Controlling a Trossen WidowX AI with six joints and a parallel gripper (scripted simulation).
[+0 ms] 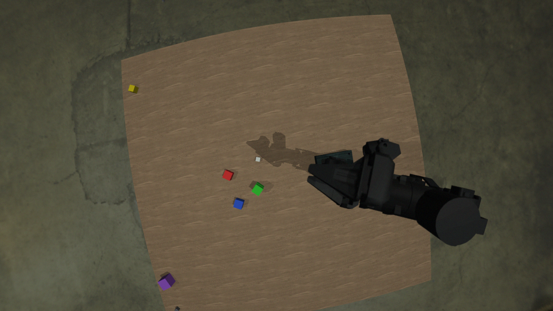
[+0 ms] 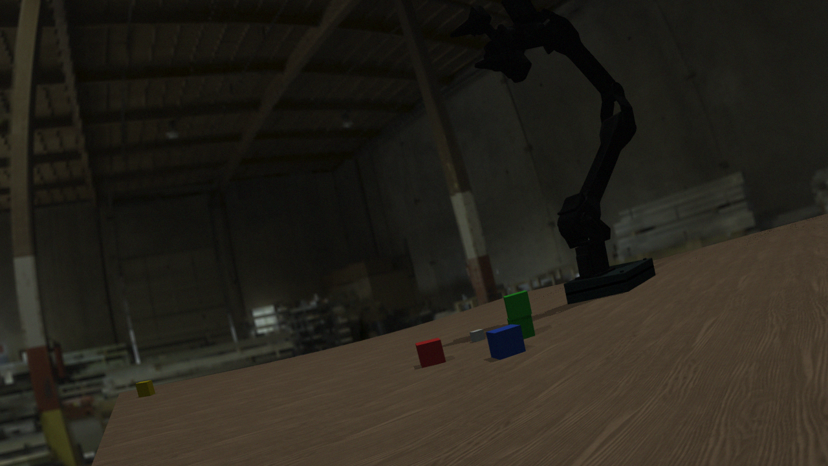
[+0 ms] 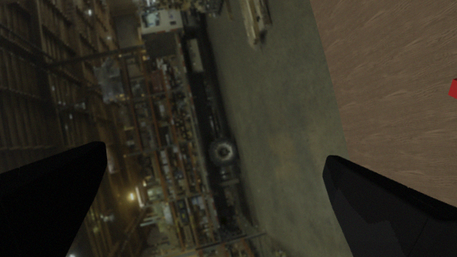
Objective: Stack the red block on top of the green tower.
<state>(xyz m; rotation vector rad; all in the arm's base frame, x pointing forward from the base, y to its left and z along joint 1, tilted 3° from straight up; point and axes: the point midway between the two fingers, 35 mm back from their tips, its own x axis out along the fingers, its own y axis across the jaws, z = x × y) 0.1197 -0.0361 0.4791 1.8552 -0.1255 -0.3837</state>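
Now: the red block 240 mm ahead of my gripper tip, 40 mm to the left of it and 500 mm below it. From my gripper tip the other things lie so: small white block (120 mm ahead, 20 mm to the right, 500 mm below); purple block (570 mm ahead, 520 mm to the left, 490 mm below); blue block (210 mm ahead, 150 mm to the left, 500 mm below).
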